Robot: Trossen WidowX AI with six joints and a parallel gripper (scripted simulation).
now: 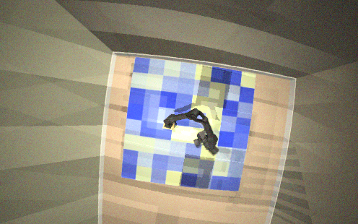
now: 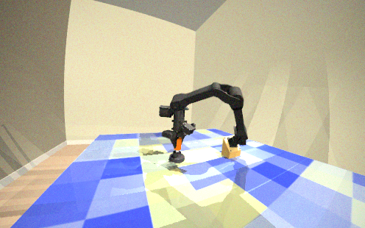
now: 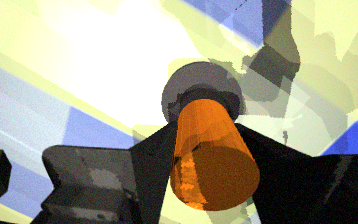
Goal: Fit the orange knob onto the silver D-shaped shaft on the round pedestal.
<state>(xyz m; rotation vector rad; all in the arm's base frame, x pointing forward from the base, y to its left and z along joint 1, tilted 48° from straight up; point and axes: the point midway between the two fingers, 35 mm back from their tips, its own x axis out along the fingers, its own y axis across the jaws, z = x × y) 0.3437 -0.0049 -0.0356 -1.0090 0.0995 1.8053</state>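
The orange knob lies 30 mm above my gripper tip. Round my gripper tip: round dark pedestal: 40 mm below.
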